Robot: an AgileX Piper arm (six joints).
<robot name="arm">
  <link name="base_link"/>
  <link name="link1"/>
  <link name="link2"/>
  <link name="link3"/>
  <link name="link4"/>
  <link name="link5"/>
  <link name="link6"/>
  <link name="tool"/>
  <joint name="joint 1" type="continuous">
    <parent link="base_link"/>
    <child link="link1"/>
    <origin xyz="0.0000 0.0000 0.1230" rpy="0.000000 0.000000 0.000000"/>
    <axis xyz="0 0 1"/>
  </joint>
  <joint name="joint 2" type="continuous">
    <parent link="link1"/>
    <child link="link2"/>
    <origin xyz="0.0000 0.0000 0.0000" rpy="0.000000 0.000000 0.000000"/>
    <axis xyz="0 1 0"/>
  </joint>
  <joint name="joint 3" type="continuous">
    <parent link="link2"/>
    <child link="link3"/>
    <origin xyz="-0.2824 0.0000 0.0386" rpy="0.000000 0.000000 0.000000"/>
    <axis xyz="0 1 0"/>
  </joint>
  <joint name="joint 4" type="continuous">
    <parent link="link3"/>
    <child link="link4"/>
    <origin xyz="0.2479 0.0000 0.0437" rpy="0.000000 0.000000 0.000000"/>
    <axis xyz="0.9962 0 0.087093"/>
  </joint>
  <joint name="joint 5" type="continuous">
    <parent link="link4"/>
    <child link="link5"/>
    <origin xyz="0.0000 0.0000 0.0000" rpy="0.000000 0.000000 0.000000"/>
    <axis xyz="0 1 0"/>
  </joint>
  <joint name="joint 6" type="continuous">
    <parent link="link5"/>
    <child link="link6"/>
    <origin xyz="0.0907 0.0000 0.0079" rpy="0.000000 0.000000 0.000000"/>
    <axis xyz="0.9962 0 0.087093"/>
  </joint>
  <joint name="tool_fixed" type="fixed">
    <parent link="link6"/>
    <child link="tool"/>
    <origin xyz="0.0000 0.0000 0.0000" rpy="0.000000 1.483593 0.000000"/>
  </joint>
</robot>
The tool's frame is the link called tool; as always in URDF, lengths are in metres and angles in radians. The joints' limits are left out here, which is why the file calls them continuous.
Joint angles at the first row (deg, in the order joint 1, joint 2, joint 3, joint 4, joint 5, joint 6):
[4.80, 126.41, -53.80, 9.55, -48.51, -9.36]
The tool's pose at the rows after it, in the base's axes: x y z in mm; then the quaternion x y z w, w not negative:
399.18 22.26 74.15 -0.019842 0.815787 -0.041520 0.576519
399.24 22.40 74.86 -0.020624 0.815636 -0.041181 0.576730
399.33 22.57 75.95 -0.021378 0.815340 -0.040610 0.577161
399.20 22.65 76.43 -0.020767 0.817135 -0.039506 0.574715
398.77 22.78 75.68 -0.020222 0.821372 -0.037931 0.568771
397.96 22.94 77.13 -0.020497 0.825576 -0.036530 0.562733
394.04 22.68 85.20 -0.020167 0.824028 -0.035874 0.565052
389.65 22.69 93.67 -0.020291 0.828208 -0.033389 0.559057
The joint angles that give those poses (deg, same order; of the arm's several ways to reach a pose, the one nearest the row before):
[4.80, 126.31, -53.80, 9.52, -48.38, -9.36]
[4.80, 126.19, -53.80, 9.42, -48.28, -9.36]
[4.80, 126.01, -53.80, 9.30, -48.14, -9.33]
[4.80, 125.82, -53.80, 9.30, -47.61, -9.23]
[4.80, 125.73, -53.80, 9.30, -46.67, -9.10]
[4.80, 125.19, -53.68, 9.30, -45.40, -9.10]
[4.80, 123.35, -52.53, 9.30, -45.02, -9.10]
[4.80, 121.12, -51.50, 9.30, -42.98, -9.10]

